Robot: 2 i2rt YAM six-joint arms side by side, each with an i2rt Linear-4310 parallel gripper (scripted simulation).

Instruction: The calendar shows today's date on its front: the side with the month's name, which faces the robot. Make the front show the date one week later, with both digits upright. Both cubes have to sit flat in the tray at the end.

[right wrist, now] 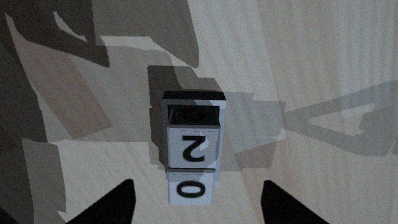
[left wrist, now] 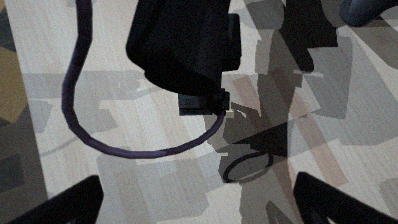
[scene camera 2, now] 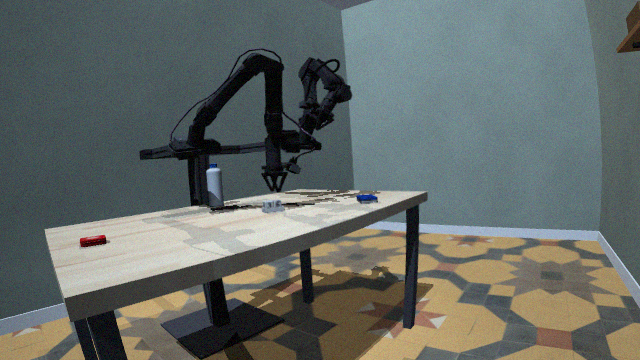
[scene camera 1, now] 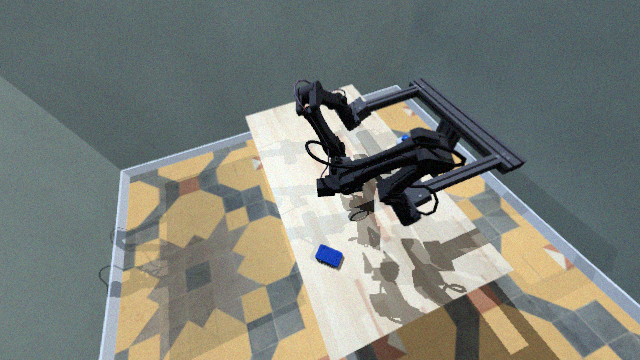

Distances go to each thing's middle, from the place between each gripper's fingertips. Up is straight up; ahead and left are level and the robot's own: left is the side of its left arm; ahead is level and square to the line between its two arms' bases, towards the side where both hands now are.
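Scene:
Relative to the calendar tray (right wrist: 170,98), my left gripper is 17 cm to the left of it, 6 cm past it and 30 cm above it.
My right gripper is 1 cm to the left of the calendar tray, 1 cm past it and 7 cm above it. Going by its middle, the calendar tray is nearer to my right gripper than to my left gripper.

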